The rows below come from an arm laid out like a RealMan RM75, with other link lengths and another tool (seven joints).
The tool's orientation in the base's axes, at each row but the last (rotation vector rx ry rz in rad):
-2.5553 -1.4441 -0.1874
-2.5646 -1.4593 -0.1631
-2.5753 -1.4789 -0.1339
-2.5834 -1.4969 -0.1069
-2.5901 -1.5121 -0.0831
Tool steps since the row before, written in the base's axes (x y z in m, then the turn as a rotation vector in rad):
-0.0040 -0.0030 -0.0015 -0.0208 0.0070 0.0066
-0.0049 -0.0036 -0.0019 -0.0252 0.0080 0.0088
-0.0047 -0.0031 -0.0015 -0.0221 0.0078 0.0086
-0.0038 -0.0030 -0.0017 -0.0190 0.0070 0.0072
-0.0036 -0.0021 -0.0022 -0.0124 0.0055 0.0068
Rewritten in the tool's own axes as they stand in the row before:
-0.0049 -0.0018 0.0007 -0.0035 -0.0221 -0.0050
-0.0059 -0.0022 0.0011 -0.0045 -0.0266 -0.0070
-0.0052 -0.0024 0.0009 -0.0031 -0.0238 -0.0068
-0.0047 -0.0017 0.0012 -0.0025 -0.0206 -0.0056
-0.0038 -0.0019 0.0019 -0.0006 -0.0141 -0.0056

